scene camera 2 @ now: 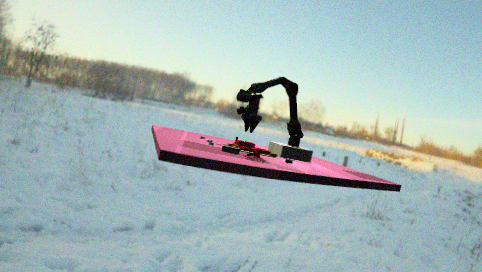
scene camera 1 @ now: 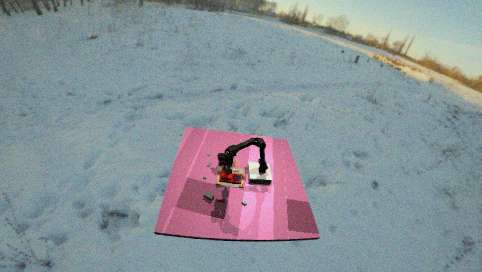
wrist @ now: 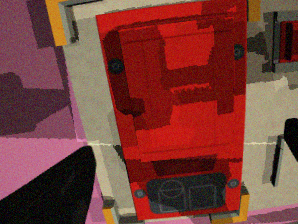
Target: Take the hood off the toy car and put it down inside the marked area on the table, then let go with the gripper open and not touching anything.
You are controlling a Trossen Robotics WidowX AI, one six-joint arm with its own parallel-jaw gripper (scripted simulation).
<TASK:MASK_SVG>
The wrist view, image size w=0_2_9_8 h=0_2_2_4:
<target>my gripper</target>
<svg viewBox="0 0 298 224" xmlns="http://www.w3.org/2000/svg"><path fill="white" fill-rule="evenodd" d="M92 147L77 149L71 155L60 160L60 163L49 167L39 177L36 176L28 184L20 186L19 189L13 190L13 193L0 200L0 224L85 224L86 217L88 217L86 213L88 213L90 200L92 200L94 173L96 173L96 159L94 159ZM287 119L283 137L285 137L287 147L291 149L290 152L293 153L295 160L298 161L298 119Z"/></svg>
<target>red hood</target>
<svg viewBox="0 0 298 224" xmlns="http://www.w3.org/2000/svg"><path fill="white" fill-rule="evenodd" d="M233 16L230 16L230 18L188 20L188 22L178 20L178 22L149 24L149 26L118 30L122 57L124 57L126 87L128 87L140 163L233 152L235 64Z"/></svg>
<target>toy car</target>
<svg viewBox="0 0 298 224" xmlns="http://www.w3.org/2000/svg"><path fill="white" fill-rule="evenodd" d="M246 0L209 0L209 2L201 0L201 2L164 4L164 6L137 8L137 10L96 15L98 39L100 39L106 76L108 76L110 93L112 93L114 120L116 120L118 137L120 137L122 152L124 152L126 169L128 169L130 189L132 189L134 208L136 208L138 220L196 216L196 214L221 213L223 210L239 209L239 189L242 186L243 125L245 125ZM233 16L235 61L233 152L140 163L128 87L126 87L124 57L122 57L118 30L149 26L149 24L178 22L178 20L188 22L188 20L230 18L230 16Z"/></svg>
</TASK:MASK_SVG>
